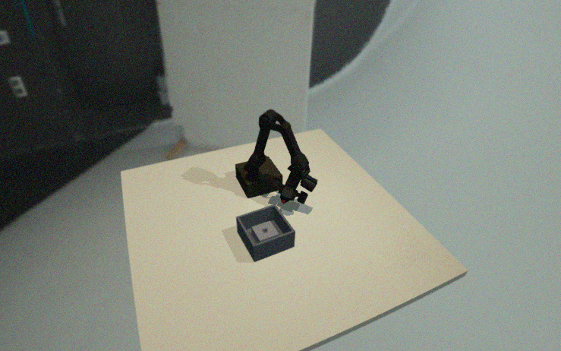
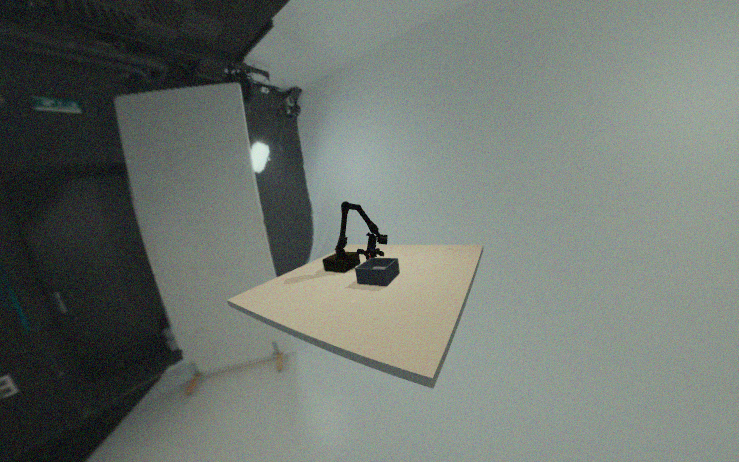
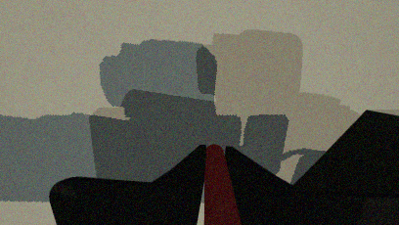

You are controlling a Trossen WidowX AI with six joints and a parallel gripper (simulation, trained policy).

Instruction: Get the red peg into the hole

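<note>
Now: the grey plate 20 cm ahead of my gripper tip, 15 cm to the right of it and 3 cm above it. Also, from my gripper tip: grey box (20 cm ahead, 15 cm to the right, 1 cm above); then red peg (1 cm to the left, 3 cm above).
</note>
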